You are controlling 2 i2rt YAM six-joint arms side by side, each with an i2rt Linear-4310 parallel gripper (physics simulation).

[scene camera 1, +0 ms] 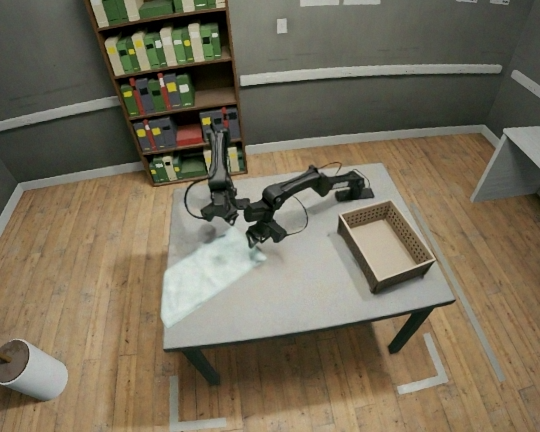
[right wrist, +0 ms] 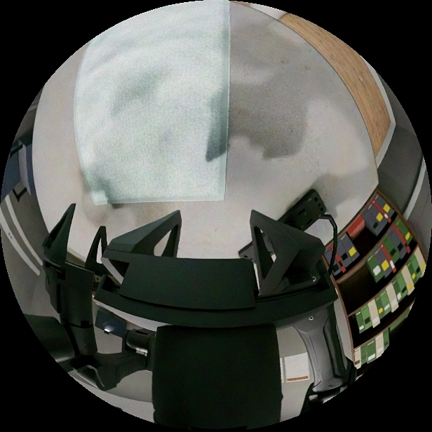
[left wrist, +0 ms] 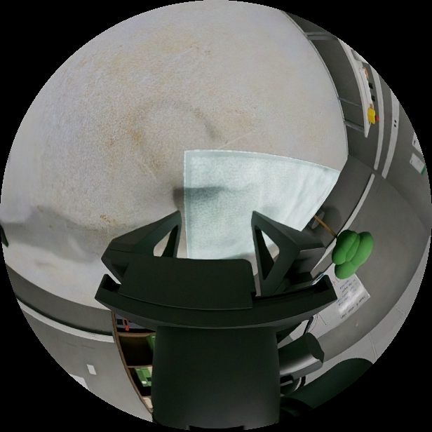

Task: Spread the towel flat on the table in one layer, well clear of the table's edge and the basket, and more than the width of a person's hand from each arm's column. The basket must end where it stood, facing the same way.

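The pale green towel point(scene camera 1: 200, 280) point(left wrist: 230, 175) point(right wrist: 155, 100) lies on the left part of the grey table point(scene camera 1: 300, 305), with faint wrinkles, and reaches the table's left edge in scene camera 1. Its corner near the left gripper looks slightly rumpled. Whether it is folded in layers I cannot tell. My left gripper point(scene camera 1: 252, 244) point(left wrist: 216, 216) is partly open and empty, above that right-hand corner. My right gripper point(scene camera 1: 232, 221) point(right wrist: 215, 215) is partly open and empty, just beyond the towel's far end. The brown basket point(scene camera 1: 411, 235) stands upright and empty on the table's right side.
The two grippers are close together, and the left arm point(scene camera 1: 295, 186) stretches across the back of the table. A bookshelf point(scene camera 1: 236, 90) stands behind the table. A white bin point(scene camera 1: 47, 372) stands on the floor at the lower left.
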